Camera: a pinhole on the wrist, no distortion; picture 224 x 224 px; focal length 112.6 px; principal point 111.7 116.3 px. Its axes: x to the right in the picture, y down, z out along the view. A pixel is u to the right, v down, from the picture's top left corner.
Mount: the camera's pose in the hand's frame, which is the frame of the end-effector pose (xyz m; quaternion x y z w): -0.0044 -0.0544 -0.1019 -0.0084 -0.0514 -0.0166 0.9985
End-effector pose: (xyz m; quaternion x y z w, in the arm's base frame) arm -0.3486 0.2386 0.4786 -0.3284 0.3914 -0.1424 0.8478
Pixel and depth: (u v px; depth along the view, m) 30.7 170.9 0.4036
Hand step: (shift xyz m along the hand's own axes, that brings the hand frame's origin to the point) -0.3277 0.1580 0.2667
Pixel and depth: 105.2 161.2 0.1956
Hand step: -0.0330 0.0275 0.0903
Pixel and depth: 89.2 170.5 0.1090
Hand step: -0.0354 0.0007 0.0035
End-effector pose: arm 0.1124 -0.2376 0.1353 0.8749 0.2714 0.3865 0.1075
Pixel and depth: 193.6 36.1 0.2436
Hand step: 0.1409 -0.2290 0.1612
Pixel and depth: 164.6 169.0 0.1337
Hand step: 0.0465 0.0086 0.0366
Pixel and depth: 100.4 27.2 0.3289
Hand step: -0.0797 -0.3073 0.2257
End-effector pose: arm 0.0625 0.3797 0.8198 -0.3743 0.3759 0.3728 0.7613
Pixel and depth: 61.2 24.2 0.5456
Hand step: -0.3187 -0.4824 0.4223
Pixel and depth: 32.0 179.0 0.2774
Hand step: -0.2227 0.1114 0.1515
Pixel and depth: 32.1 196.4 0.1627
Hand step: -0.1315 0.0680 0.0463
